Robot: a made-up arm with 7 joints.
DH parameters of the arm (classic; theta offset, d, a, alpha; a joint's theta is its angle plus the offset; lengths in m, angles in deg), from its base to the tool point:
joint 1: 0 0.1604 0 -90
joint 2: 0 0 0 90
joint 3: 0 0.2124 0.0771 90
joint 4: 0 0 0.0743 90
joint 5: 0 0.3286 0 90
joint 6: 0 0 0.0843 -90
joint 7: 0 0.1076 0 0
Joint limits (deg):
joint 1: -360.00..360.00
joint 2: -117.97..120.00
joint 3: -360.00..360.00
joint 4: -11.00..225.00
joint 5: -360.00..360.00
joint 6: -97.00..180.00
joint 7: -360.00..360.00
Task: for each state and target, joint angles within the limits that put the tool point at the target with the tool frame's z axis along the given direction. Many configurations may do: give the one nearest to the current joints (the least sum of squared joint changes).
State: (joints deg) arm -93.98 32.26 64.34 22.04 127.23 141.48 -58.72
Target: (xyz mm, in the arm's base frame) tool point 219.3 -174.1 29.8 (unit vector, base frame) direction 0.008 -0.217 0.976
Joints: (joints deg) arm -97.02 54.54 28.91 36.12 86.13 159.19 -58.72
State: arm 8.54 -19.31 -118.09 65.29 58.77 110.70 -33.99
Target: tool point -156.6 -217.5 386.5 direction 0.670 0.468 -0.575
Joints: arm 6.37 26.91 -149.34 78.43 17.96 156.48 -33.99
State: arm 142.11 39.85 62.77 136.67 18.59 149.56 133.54
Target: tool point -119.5 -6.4 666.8 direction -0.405 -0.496 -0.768
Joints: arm 95.27 8.88 84.44 178.17 40.36 144.65 133.54
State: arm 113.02 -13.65 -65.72 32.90 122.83 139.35 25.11
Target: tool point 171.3 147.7 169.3 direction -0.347 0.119 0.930
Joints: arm 85.97 -15.08 -77.87 13.21 80.13 156.03 25.11
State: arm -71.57 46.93 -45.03 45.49 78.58 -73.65 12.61
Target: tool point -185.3 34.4 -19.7 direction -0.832 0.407 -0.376
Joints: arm -92.78 64.79 -25.06 -3.45 51.26 -62.68 12.61
